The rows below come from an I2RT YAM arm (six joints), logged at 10 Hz.
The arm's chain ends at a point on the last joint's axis. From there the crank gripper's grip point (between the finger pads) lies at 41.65 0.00 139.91 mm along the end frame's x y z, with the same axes.
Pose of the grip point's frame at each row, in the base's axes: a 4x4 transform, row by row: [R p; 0 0 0 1], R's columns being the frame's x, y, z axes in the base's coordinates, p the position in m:
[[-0.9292 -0.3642 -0.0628 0.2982], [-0.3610 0.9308 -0.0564 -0.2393], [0.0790 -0.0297 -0.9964 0.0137], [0 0 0 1]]
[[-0.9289 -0.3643 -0.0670 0.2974], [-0.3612 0.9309 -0.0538 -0.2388], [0.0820 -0.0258 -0.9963 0.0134], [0 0 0 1]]
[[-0.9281 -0.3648 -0.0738 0.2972], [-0.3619 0.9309 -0.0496 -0.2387], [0.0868 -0.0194 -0.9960 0.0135], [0 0 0 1]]
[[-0.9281 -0.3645 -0.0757 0.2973], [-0.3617 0.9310 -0.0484 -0.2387], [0.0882 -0.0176 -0.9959 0.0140], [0 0 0 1]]
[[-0.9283 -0.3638 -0.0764 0.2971], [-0.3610 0.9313 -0.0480 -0.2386], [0.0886 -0.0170 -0.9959 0.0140], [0 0 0 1]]
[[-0.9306 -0.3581 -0.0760 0.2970], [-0.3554 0.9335 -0.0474 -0.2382], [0.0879 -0.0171 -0.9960 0.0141], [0 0 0 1]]
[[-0.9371 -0.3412 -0.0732 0.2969], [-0.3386 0.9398 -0.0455 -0.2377], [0.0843 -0.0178 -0.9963 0.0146], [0 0 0 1]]
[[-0.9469 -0.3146 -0.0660 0.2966], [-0.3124 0.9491 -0.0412 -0.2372], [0.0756 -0.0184 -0.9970 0.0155], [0 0 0 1]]
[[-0.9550 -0.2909 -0.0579 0.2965], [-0.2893 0.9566 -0.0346 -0.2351], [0.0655 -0.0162 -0.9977 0.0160], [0 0 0 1]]
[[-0.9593 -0.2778 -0.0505 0.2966], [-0.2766 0.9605 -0.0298 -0.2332], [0.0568 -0.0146 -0.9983 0.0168], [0 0 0 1]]
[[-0.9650 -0.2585 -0.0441 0.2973], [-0.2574 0.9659 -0.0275 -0.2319], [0.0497 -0.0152 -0.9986 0.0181], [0 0 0 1]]
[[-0.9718 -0.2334 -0.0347 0.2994], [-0.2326 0.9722 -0.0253 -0.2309], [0.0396 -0.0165 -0.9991 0.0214], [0 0 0 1]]
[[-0.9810 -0.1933 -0.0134 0.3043], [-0.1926 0.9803 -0.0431 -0.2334], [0.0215 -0.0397 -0.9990 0.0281], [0 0 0 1]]
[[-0.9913 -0.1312 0.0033 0.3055], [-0.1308 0.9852 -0.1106 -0.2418], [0.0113 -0.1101 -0.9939 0.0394], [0 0 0 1]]
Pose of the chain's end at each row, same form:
[[-0.9292 -0.3642 -0.0628 0.3457], [-0.3610 0.9308 -0.0564 -0.2164], [0.0790 -0.0297 -0.9964 0.1498], [0 0 0 1]]
[[-0.9289 -0.3643 -0.0670 0.3455], [-0.3612 0.9309 -0.0538 -0.2162], [0.0820 -0.0258 -0.9963 0.1494], [0 0 0 1]]
[[-0.9281 -0.3648 -0.0738 0.3462], [-0.3619 0.9309 -0.0496 -0.2167], [0.0868 -0.0194 -0.9960 0.1492], [0 0 0 1]]
[[-0.9281 -0.3645 -0.0757 0.3465], [-0.3617 0.9310 -0.0484 -0.2169], [0.0882 -0.0176 -0.9959 0.1497], [0 0 0 1]]
[[-0.9283 -0.3638 -0.0764 0.3465], [-0.3610 0.9313 -0.0480 -0.2168], [0.0886 -0.0170 -0.9959 0.1496], [0 0 0 1]]
[[-0.9306 -0.3581 -0.0760 0.3464], [-0.3554 0.9335 -0.0474 -0.2168], [0.0879 -0.0171 -0.9960 0.1498], [0 0 0 1]]
[[-0.9371 -0.3412 -0.0732 0.3462], [-0.3386 0.9398 -0.0455 -0.2172], [0.0843 -0.0178 -0.9963 0.1505], [0 0 0 1]]
[[-0.9469 -0.3146 -0.0660 0.3453], [-0.3124 0.9491 -0.0412 -0.2184], [0.0756 -0.0184 -0.9970 0.1518], [0 0 0 1]]
[[-0.9550 -0.2909 -0.0579 0.3444], [-0.2893 0.9566 -0.0346 -0.2182], [0.0655 -0.0162 -0.9977 0.1529], [0 0 0 1]]
[[-0.9593 -0.2778 -0.0505 0.3436], [-0.2766 0.9605 -0.0298 -0.2175], [0.0568 -0.0146 -0.9983 0.1541], [0 0 0 1]]
[[-0.9650 -0.2585 -0.0441 0.3437], [-0.2574 0.9659 -0.0275 -0.2173], [0.0497 -0.0152 -0.9986 0.1557], [0 0 0 1]]
[[-0.9718 -0.2334 -0.0347 0.3447], [-0.2326 0.9722 -0.0253 -0.2177], [0.0396 -0.0165 -0.9991 0.1595], [0 0 0 1]]
[[-0.9810 -0.1933 -0.0134 0.3470], [-0.1926 0.9803 -0.0431 -0.2193], [0.0215 -0.0397 -0.9990 0.1670], [0 0 0 1]]
[[-0.9913 -0.1312 0.0033 0.3463], [-0.1308 0.9852 -0.1106 -0.2209], [0.0113 -0.1101 -0.9939 0.1780], [0 0 0 1]]

